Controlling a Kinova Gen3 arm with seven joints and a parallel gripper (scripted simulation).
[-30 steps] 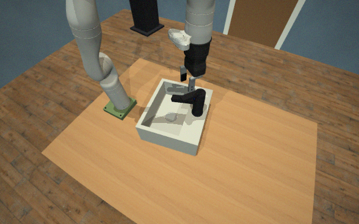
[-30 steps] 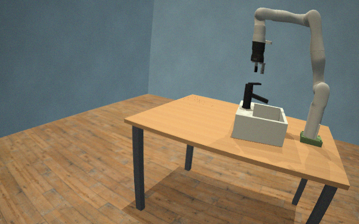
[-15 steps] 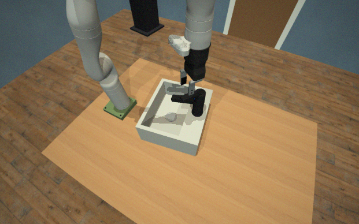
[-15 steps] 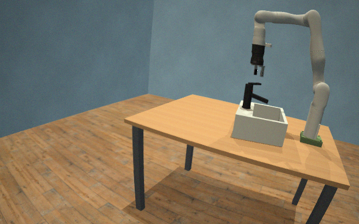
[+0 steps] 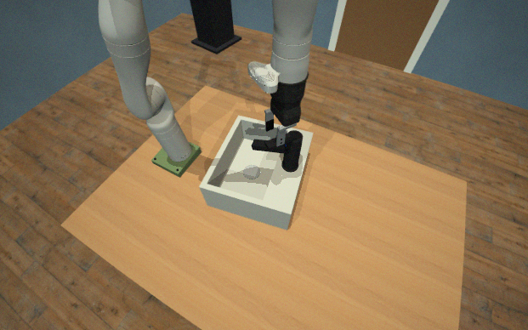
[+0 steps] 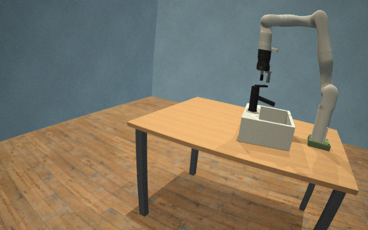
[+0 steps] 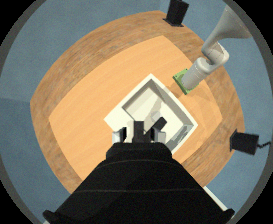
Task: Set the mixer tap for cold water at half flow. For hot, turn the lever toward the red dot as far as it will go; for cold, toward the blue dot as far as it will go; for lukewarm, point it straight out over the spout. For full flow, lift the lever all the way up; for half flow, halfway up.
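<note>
Right now my hand is 10 mm short of the lever, 20 mm to the right of it and 40 mm above it. The rest, counted from my hand: black mixer tap (10 mm ahead, 40 mm to the left, 90 mm below); then white basin (80 mm behind, 20 mm to the left, 280 mm below).
</note>
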